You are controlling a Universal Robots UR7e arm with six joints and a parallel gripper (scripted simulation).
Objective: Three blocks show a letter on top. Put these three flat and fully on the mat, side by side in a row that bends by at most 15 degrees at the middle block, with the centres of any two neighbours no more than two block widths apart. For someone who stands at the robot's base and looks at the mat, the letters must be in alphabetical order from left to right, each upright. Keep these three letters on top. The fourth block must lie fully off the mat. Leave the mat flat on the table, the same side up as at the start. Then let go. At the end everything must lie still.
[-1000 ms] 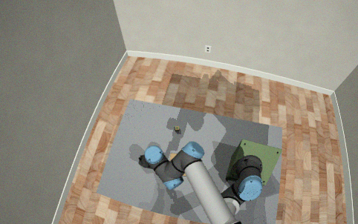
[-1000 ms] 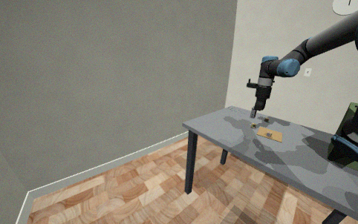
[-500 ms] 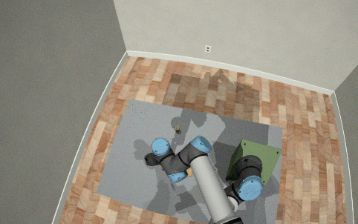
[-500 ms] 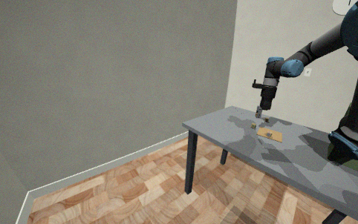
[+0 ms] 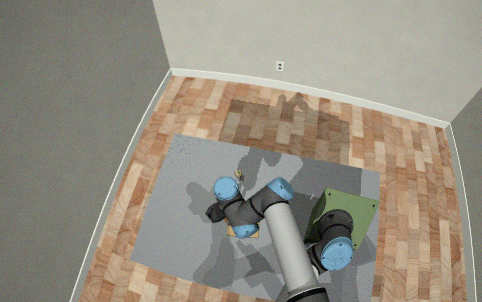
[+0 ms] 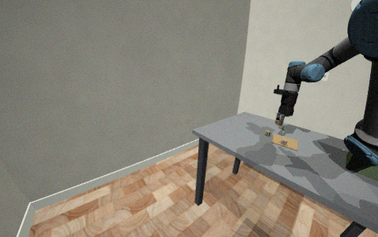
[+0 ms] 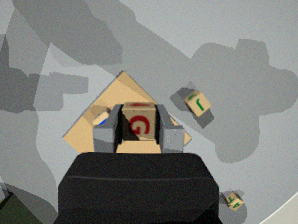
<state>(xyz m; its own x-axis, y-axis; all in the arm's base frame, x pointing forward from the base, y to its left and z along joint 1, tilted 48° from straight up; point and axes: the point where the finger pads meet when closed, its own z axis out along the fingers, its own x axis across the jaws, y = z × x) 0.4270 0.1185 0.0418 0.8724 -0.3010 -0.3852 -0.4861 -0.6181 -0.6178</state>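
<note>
Now: the mat 5 cm behind my hand, 5 cm to the right of it and 12 cm below it. Round my hand: block (7 cm ahead, 5 cm to the right, 11 cm below).
</note>
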